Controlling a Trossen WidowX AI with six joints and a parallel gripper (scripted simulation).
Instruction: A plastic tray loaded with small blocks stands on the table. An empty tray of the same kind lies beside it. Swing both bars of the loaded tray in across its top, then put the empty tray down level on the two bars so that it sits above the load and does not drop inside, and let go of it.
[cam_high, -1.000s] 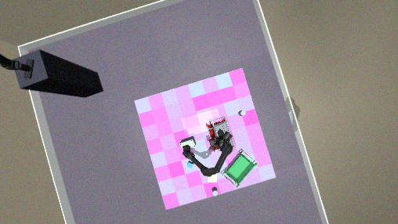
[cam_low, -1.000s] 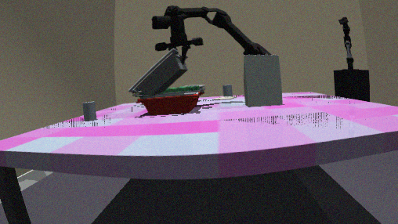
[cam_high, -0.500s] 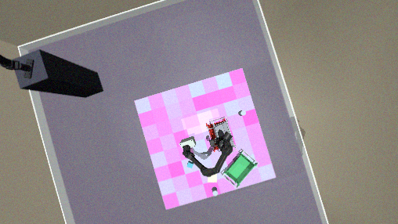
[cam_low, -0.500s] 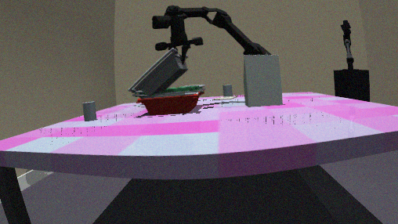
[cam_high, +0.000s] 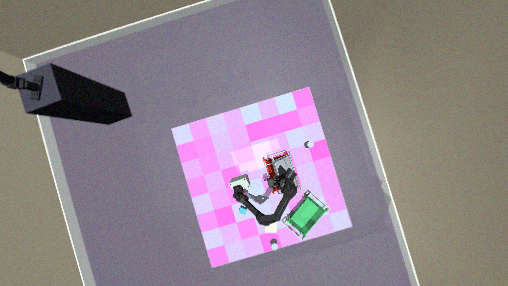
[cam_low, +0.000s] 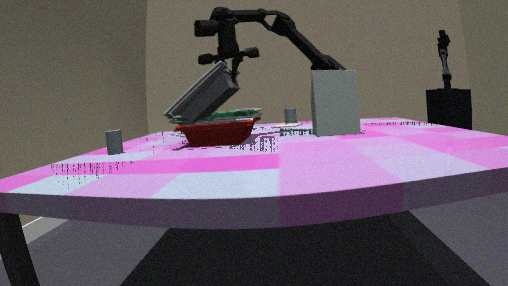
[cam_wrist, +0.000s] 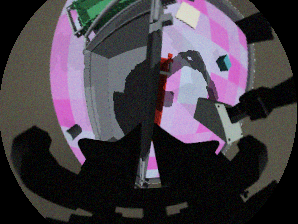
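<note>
My gripper tip is 70 mm short of the grey tray, 10 mm to the left of it and 30 mm above it. From my gripper tip the other things lie so: cream slab (190 mm behind, 420 mm to the right, 170 mm below); cyan block (380 mm behind, 210 mm to the right, 150 mm below).
</note>
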